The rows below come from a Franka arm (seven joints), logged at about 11 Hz.
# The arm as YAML. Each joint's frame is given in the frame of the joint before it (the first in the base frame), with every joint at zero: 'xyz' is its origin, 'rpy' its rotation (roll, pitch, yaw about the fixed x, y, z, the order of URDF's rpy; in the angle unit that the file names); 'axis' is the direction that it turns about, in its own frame. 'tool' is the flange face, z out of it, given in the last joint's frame.
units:
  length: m
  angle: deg
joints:
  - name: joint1
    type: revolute
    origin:
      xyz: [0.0, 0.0, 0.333]
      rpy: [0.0, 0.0, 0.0]
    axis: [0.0, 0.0, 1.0]
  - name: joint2
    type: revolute
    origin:
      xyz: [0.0, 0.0, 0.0]
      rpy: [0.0, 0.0, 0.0]
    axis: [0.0, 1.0, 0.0]
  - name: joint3
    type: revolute
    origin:
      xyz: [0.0, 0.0, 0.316]
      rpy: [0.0, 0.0, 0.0]
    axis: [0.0, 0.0, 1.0]
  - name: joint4
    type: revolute
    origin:
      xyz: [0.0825, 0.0, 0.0]
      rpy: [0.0, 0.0, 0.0]
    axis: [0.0, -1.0, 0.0]
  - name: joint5
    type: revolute
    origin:
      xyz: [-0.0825, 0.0, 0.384]
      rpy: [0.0, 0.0, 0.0]
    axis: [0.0, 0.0, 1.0]
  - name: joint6
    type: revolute
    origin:
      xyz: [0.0, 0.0, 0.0]
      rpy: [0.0, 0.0, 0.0]
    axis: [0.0, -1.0, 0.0]
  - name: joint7
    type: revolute
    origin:
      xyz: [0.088, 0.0, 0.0]
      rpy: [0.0, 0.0, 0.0]
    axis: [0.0, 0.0, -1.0]
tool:
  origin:
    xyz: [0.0, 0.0, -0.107]
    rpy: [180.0, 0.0, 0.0]
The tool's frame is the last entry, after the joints.
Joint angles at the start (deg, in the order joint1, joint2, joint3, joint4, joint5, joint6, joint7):
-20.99 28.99 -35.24 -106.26 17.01 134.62 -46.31
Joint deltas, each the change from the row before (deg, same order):
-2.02 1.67 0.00 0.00 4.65 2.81 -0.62
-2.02 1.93 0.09 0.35 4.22 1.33 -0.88
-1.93 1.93 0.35 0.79 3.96 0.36 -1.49
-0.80 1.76 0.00 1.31 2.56 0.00 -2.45
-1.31 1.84 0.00 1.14 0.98 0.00 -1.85
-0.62 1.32 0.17 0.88 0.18 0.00 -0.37
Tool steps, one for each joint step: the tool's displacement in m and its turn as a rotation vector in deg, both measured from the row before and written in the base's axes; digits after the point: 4 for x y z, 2 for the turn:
-0.0167 -0.0168 -0.0111 -0.59 -2.84 -4.25
-0.0171 -0.0145 -0.0140 0.32 -1.81 -3.71
-0.0134 -0.0117 -0.0136 0.80 -1.53 -2.54
-0.0032 -0.0078 -0.0080 0.05 -0.68 0.36
-0.0096 -0.0100 -0.0102 -0.02 0.54 0.26
-0.0022 -0.0045 -0.0077 0.04 0.57 0.07

